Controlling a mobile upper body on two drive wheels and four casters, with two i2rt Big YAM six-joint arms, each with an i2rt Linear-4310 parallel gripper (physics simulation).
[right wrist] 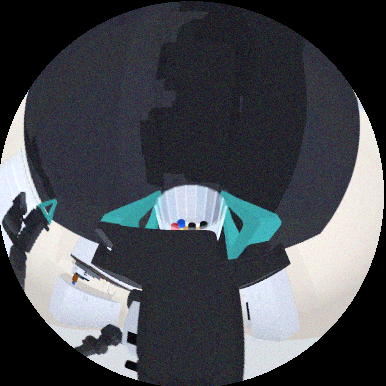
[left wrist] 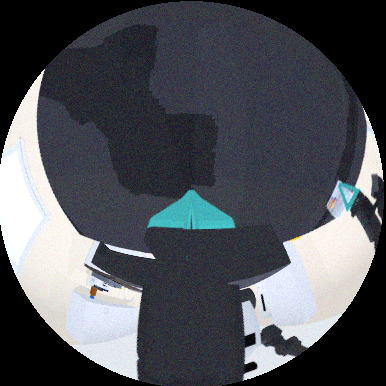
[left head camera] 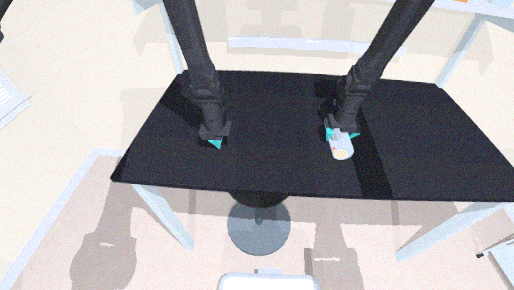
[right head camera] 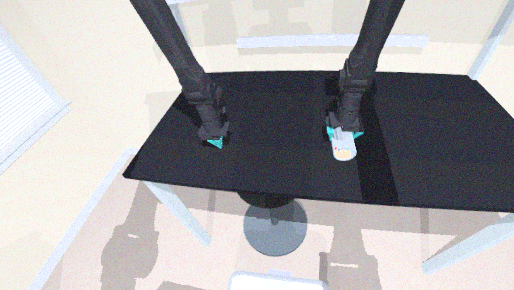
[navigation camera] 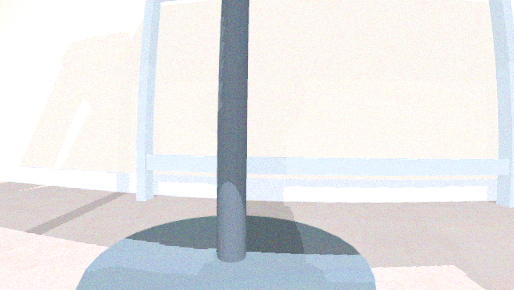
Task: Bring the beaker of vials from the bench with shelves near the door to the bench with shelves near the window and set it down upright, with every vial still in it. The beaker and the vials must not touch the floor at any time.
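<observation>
The clear beaker (left head camera: 342,147) (right head camera: 344,146) (left wrist: 338,200) (right wrist: 190,200) looks roughly upright over the black bench top (left head camera: 280,172) (right head camera: 290,175). Vials with blue (right wrist: 181,223), red and black caps stand inside it; their full number is hidden. My right gripper (left head camera: 341,134) (right head camera: 344,133) is shut on the beaker, one teal finger at each side of its upper part. Whether the base touches the bench top is unclear. My left gripper (left head camera: 216,143) (right head camera: 216,143) (left wrist: 190,194) is shut and empty over the left part of the bench top.
A window with blinds (right head camera: 25,95) is at the left. A round stool base (left head camera: 259,235) (right head camera: 275,235) stands under the front edge, its post (navigation camera: 232,125) central in the navigation view. Pale bench legs (left head camera: 167,220) (left head camera: 445,230) flank it. A pale shelf (left head camera: 485,7) shows at the upper right.
</observation>
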